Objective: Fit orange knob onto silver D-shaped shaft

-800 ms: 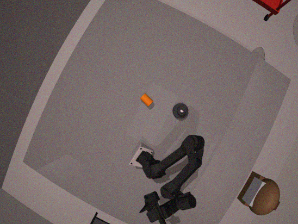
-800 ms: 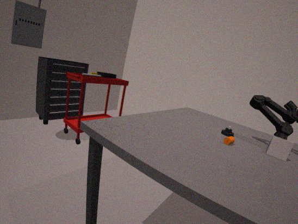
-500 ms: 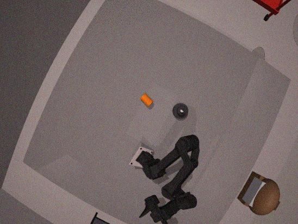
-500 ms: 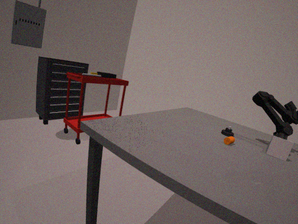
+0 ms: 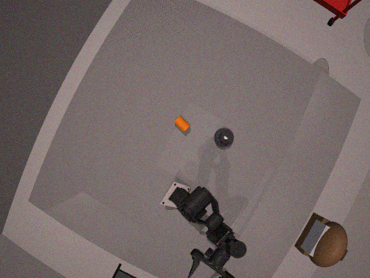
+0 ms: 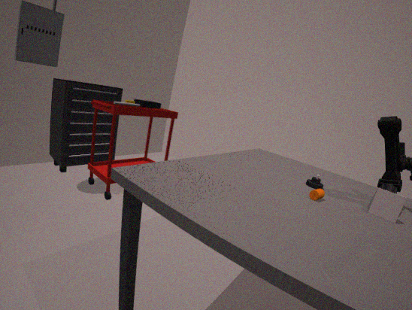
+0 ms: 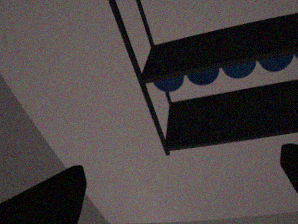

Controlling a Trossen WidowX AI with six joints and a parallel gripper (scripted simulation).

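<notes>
Right now my gripper tip is 440 mm short of the orange knob, 410 mm to the right of it and 250 mm above it. The rest, counted from my gripper tip: dark round pedestal 500 mm ahead, 240 mm below, 210 mm to the left.
</notes>
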